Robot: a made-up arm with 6 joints. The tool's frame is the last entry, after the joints.
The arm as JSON. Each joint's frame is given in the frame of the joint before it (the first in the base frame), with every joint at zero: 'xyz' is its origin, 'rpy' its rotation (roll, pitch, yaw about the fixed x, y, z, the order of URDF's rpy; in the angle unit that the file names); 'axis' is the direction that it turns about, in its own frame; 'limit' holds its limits. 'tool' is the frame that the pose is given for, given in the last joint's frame.
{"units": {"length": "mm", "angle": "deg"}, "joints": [
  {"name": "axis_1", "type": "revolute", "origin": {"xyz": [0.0, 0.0, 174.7], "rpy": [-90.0, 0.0, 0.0]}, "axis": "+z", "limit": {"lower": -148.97, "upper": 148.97}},
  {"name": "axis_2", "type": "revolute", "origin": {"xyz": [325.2, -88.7, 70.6], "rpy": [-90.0, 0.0, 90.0]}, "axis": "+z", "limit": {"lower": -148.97, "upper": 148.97}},
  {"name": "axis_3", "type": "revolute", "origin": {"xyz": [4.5, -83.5, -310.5], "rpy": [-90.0, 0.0, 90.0]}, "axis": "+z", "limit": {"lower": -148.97, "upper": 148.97}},
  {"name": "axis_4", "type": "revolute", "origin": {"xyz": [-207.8, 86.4, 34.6], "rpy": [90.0, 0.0, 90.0]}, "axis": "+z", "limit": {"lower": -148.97, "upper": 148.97}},
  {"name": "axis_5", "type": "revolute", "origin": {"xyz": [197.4, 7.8, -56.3], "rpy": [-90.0, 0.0, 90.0]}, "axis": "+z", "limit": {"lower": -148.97, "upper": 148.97}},
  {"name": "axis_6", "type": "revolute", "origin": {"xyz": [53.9, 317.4, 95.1], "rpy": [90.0, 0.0, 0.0]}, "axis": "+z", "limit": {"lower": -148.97, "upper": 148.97}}
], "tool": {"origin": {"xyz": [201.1, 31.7, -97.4], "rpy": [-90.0, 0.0, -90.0]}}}
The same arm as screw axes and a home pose.
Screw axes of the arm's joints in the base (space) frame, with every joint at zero. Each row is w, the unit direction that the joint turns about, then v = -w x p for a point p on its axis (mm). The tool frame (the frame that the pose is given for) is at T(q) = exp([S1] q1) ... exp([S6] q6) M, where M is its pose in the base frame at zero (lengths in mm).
S1 = (0, 1, 0, -174.7, 0, 0)
S2 = (-1, 0, 0, 0, -263.4, 70.6)
S3 = (0, 0, 1, 154.1, -635.7, 0)
S4 = (0, -1, 0, 293.5, 0, -722.1)
S5 = (-1, 0, 0, 0, -301.3, 418.2)
S6 = (0, -1, 0, 355.2, 0, -824.4)
M: xyz 792.7 833 556.3 (mm) rpy 0 0 0 (rad, as in URDF)
Joint limits (rad, base to tool): -2.6..2.6 -2.6..2.6 -2.6..2.6 -2.6..2.6 -2.6..2.6 -2.6..2.6

